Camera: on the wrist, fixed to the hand. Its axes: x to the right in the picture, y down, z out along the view.
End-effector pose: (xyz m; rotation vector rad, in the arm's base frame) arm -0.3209 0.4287 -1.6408 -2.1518 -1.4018 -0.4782
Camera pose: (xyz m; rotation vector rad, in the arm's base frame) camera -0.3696 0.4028 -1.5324 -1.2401 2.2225 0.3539
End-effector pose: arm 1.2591 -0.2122 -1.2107 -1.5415 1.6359 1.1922
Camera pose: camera 1.3318 -0.3090 -1.1986 -1.2837 -1.4893 -0.3973
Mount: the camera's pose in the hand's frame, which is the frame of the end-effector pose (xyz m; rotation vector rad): 0.0214 -0.0614 -0.1028 -0.0781 -0.5501 -3.0693
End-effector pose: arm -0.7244 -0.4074 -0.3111 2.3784 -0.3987 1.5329
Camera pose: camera -0.7786 -0.3134 -0.2562 0.5639 1.8480 -0.6762
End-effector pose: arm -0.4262 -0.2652 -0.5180 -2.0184 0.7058 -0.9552
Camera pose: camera -0.4886 -0.2897 -0.4165 0.9336 2.1832 0.6266
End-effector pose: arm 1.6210 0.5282 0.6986 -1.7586 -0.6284 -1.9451
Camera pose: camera 1.5005 0.5151 0.7085 -0.1903 1.4222 0.2596
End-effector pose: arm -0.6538 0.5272 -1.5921 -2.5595 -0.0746 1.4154
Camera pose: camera -0.5521 0.5735 -1.5440 0.2408 -2.1952 0.1290
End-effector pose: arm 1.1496 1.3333 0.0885 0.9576 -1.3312 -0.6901
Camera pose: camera 1.2604 1.3041 0.0475 -1.2955 -0.7690 1.8151
